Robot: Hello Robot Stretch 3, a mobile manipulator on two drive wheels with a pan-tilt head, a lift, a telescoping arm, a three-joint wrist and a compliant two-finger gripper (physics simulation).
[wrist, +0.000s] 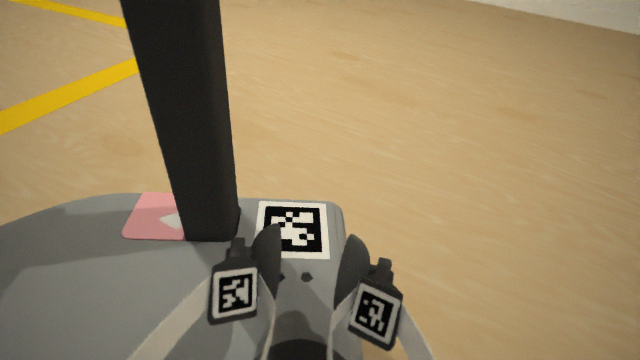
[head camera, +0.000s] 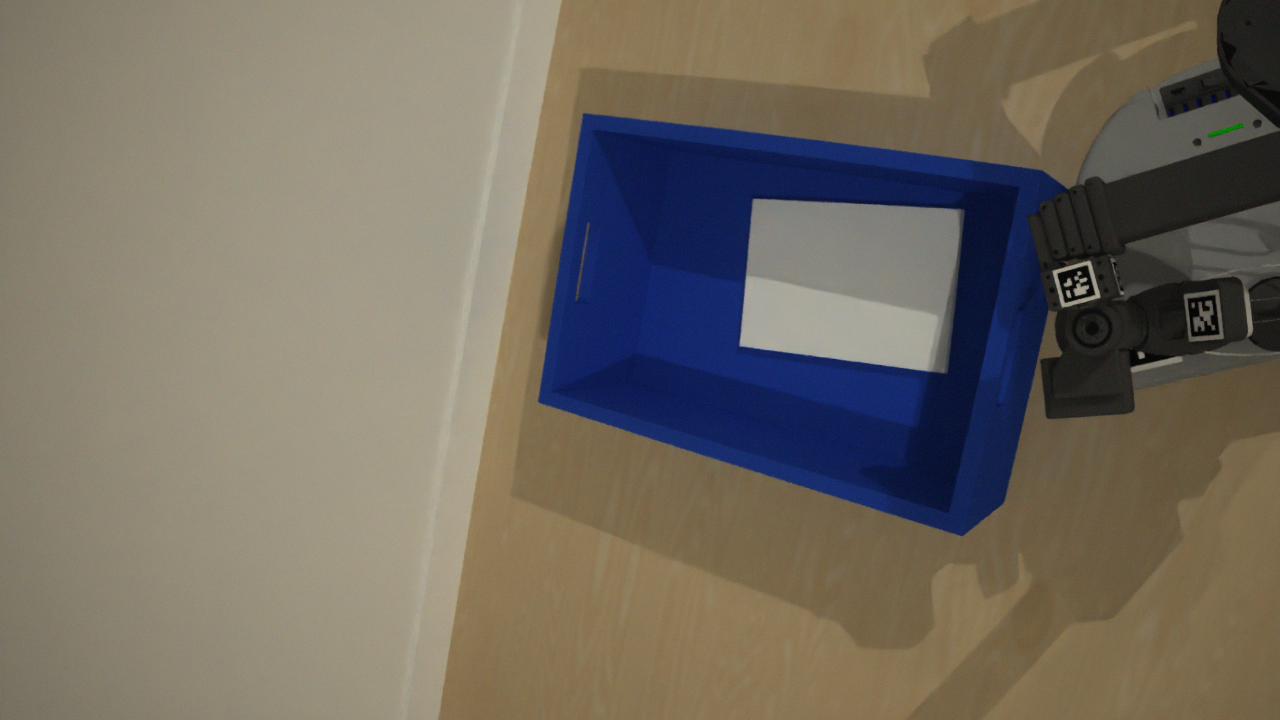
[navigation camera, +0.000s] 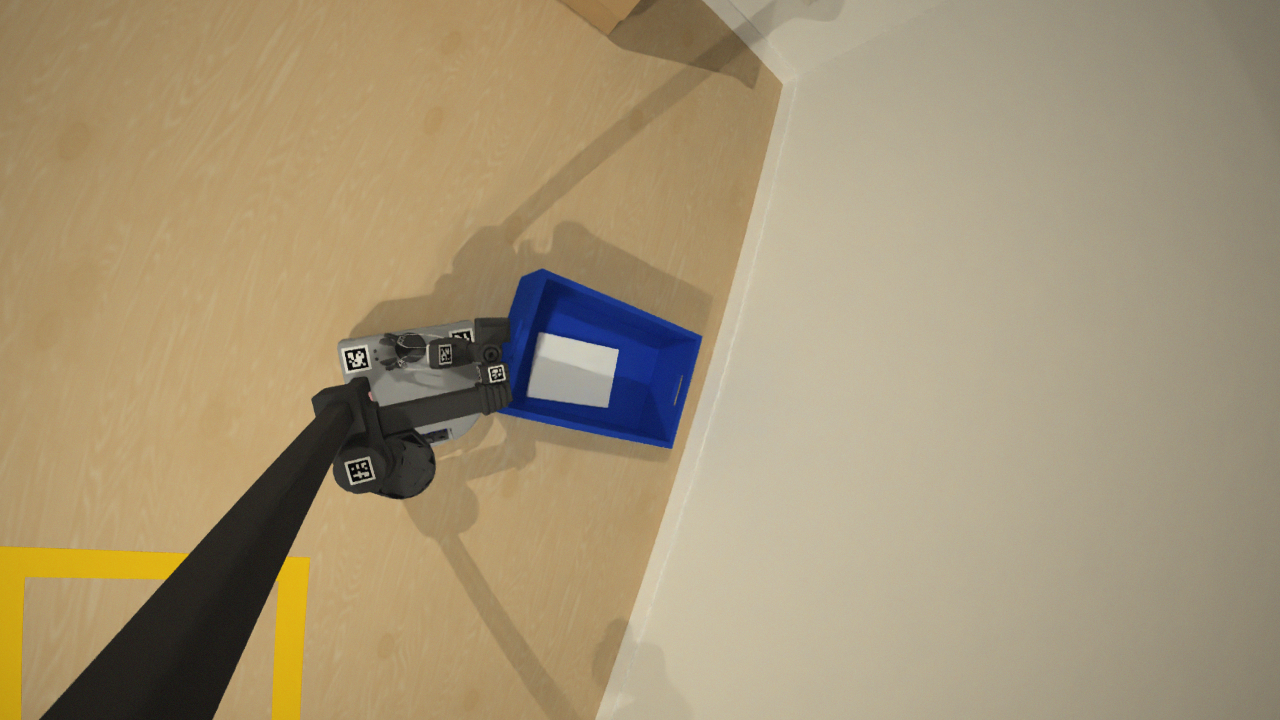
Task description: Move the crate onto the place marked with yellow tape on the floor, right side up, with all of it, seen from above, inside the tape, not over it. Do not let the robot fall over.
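Pixels of known places: gripper, between the fingertips: (navigation camera: 381,351); robot's base, origin of its link: (head camera: 1272,310) (navigation camera: 410,346).
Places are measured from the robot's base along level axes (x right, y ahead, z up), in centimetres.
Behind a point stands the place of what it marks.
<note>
The blue crate (head camera: 689,308) @(x 74.0, y -20.0, z 1.8 cm) (navigation camera: 646,362) @(x 78.5, y -19.5, z 1.8 cm) is right side up on the floor. One short end lies close to the wall, the other right by the robot's wrist; whether they touch I cannot tell. A flat white thing (head camera: 850,291) @(x 48.5, y -15.5, z 3.3 cm) (navigation camera: 572,369) @(x 48.1, y -16.0, z 3.3 cm) lies in it. A handle slot shows in the wall-side end. The yellow tape (navigation camera: 290,644) @(x -54.8, y -79.2, z 0.0 cm) (wrist: 70,95) shows at the lower left of the navigation view, partly hidden by the mast, and at the upper left of the wrist view. My gripper (wrist: 311,253) @(x -6.9, y 0.8, z 21.1 cm) (navigation camera: 387,351) @(x -6.9, y 0.8, z 21.1 cm) is open and empty, folded back over the base, pointing away from the crate.
The wall (head camera: 232,358) @(x 114.5, y -24.3, z 52.0 cm) (navigation camera: 984,402) @(x 112.5, y -28.0, z 101.5 cm) runs along the crate's far end. The edge of a wooden cabinet (navigation camera: 606,12) @(x 74.5, y 109.4, z 8.3 cm) shows at the top of the navigation view, near the room corner. The robot's base (navigation camera: 420,380) @(x 0.8, y -8.3, z 15.9 cm) (wrist: 100,285) stands beside the crate. The dark mast (wrist: 185,115) rises behind the gripper.
</note>
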